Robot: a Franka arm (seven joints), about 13 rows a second.
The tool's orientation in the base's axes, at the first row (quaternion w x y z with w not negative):
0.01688, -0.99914, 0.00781, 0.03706
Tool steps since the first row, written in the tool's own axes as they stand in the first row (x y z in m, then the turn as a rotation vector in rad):
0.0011, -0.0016, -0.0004, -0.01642, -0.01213, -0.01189
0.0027, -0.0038, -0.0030, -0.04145, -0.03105, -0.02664
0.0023, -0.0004, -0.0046, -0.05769, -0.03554, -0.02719
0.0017, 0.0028, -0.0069, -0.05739, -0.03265, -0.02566
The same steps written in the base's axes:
0.0012, 0.0016, 0.0004, -0.01529, 0.01195, 0.01347
0.0030, 0.0037, 0.0029, -0.03884, 0.03071, 0.03066
0.0026, 0.0002, 0.0044, -0.05492, 0.03541, 0.03257
0.0022, -0.0031, 0.0067, -0.05478, 0.03257, 0.03092

